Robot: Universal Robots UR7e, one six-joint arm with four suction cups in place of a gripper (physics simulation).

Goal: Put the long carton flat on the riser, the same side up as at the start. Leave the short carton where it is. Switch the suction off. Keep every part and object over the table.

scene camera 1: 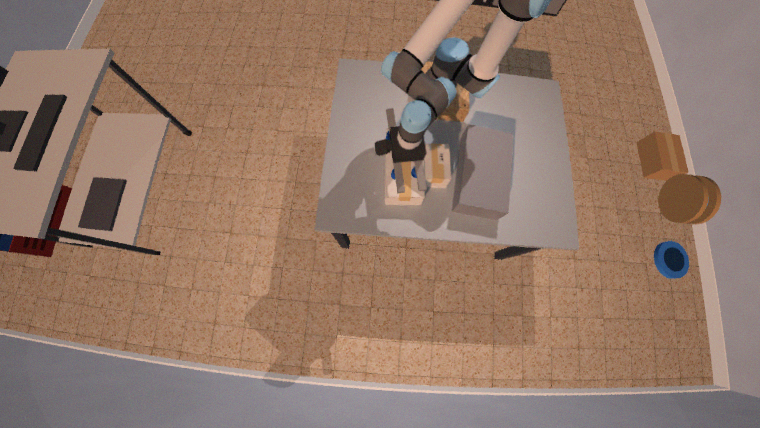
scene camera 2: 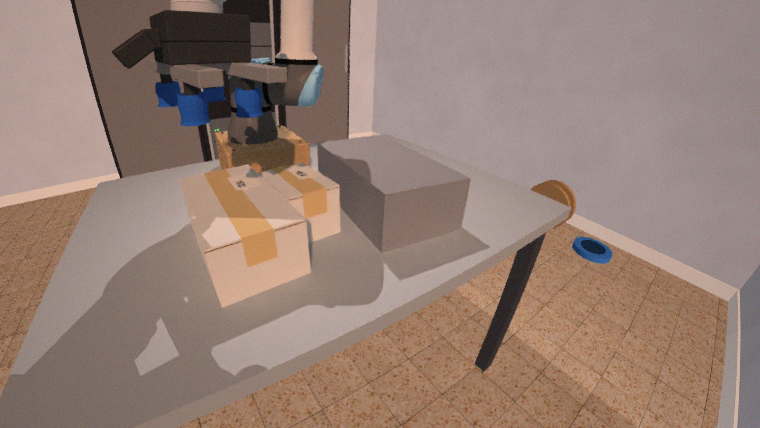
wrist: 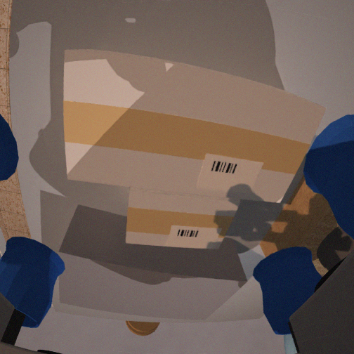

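Seen in the pictures: hand, its tool point: (scene camera 2: 206,108); arm's base, origin of its link: (scene camera 2: 253,137).
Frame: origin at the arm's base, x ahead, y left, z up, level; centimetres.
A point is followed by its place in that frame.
The long carton (scene camera 1: 405,200) @[x 52.8, y -22.6, z -3.8 cm] (scene camera 2: 255,233) @[x 52.3, y -23.2, z -0.1 cm] (wrist: 185,127) lies flat on the table, with its tape and barcode label on top. The short carton (scene camera 1: 438,164) @[x 40.0, y -7.7, z -0.1 cm] (scene camera 2: 319,212) @[x 46.2, y -8.0, z -4.7 cm] (wrist: 150,220) lies flat close beside it, on the side towards the riser, also label up. The riser (scene camera 1: 486,170) @[x 44.9, y 11.3, z 1.4 cm] (scene camera 2: 420,212) @[x 60.0, y 5.1, z -3.7 cm] (wrist: 135,290) is a plain grey block with a bare top, standing beyond the short carton. My gripper (scene camera 1: 403,155) @[x 42.2, y -24.0, z 15.9 cm] (scene camera 2: 207,99) (wrist: 164,220) has blue suction cups pointing down. It is open and holds nothing, hanging above the long carton with a visible air gap in scene camera 2.
The grey table (scene camera 1: 542,159) @[x 37.0, y 45.7, z -10.6 cm] (scene camera 2: 329,319) @[x 63.7, y -19.6, z -10.6 cm] carries all three. The arm's wooden base block (scene camera 1: 456,108) @[x 13.5, y 5.3, z -1.0 cm] (scene camera 2: 265,154) @[x 12.5, y -2.1, z -2.3 cm] stands at the table's far side. A second table (scene camera 1: 69,159) stands to the left in scene camera 1. A brown box (scene camera 1: 662,155) and a blue ring-shaped object (scene camera 1: 659,260) (scene camera 2: 579,248) are on the floor.
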